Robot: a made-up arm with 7 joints.
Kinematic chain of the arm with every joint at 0, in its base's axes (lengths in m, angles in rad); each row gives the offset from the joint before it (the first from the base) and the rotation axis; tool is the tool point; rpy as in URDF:
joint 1: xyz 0 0 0.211 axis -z
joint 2: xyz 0 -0.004 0.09 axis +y
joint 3: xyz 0 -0.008 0.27 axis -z
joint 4: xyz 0 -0.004 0.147 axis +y
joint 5: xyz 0 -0.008 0.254 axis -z
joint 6: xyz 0 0 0.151 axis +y
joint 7: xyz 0 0 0.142 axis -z
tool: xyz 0 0 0 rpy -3.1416 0 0
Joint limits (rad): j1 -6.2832..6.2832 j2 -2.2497..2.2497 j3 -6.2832..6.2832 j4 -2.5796..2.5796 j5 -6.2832..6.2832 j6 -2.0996..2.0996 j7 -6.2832..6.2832
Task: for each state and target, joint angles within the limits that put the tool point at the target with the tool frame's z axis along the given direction. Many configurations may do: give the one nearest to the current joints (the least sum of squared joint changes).
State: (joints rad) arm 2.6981 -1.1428 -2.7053 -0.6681 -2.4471 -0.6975 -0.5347
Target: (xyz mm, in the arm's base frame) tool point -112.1 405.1 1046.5 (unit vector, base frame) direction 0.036 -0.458 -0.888
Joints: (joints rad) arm 2.0158 -0.8056 -2.3926 -1.0537 -3.0029 -0.6193 -0.5347
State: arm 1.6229 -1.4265 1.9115 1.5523 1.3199 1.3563 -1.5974
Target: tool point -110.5 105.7 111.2 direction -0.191 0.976 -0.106
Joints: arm 2.1384 -1.6578 2.2171 2.2930 0.3888 1.5206 -1.5974
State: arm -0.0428 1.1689 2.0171 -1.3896 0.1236 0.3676 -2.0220
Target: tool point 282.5 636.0 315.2 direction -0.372 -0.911 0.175
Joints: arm -0.4353 1.1087 1.9885 -1.6251 -0.2649 0.6856 -2.0220
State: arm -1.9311 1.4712 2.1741 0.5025 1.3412 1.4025 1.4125
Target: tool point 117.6 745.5 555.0 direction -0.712 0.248 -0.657
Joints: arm -1.8266 1.3891 1.6221 0.5233 0.7628 1.4948 1.4125
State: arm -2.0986 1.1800 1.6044 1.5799 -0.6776 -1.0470 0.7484
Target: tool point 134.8 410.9 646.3 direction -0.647 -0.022 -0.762
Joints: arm -2.6395 0.9191 1.7859 1.9424 -1.3302 -1.0684 0.7484
